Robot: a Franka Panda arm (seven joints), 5 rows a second.
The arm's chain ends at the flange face. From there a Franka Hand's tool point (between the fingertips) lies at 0.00 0.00 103.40 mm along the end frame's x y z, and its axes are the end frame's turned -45 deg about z.
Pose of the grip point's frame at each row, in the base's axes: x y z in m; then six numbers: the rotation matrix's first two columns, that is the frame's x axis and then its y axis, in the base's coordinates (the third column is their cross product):
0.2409 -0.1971 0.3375 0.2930 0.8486 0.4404 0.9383 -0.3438 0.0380
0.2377 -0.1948 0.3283 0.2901 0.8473 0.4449 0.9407 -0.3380 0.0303
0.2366 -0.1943 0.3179 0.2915 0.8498 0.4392 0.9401 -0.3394 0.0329
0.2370 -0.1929 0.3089 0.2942 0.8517 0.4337 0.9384 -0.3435 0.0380
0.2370 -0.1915 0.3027 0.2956 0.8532 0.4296 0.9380 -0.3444 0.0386
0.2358 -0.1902 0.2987 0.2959 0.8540 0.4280 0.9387 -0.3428 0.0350
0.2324 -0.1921 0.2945 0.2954 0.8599 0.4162 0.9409 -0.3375 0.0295
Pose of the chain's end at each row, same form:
0.2219 -0.2387 0.4302 0.8707 0.3569 0.3383 0.4563 -0.8432 -0.2845
0.2195 -0.2372 0.4209 0.8703 0.3601 0.3360 0.4600 -0.8381 -0.2932
0.2183 -0.2360 0.4107 0.8709 0.3609 0.3338 0.4586 -0.8409 -0.2873
0.2182 -0.2338 0.4020 0.8716 0.3594 0.3335 0.4555 -0.8451 -0.2798
0.2183 -0.2320 0.3960 0.8723 0.3598 0.3311 0.4542 -0.8468 -0.2765
0.2175 -0.2307 0.3921 0.8730 0.3615 0.3274 0.4545 -0.8463 -0.2779
0.2153 -0.2317 0.3885 0.8742 0.3694 0.3152 0.4564 -0.8467 -0.2734

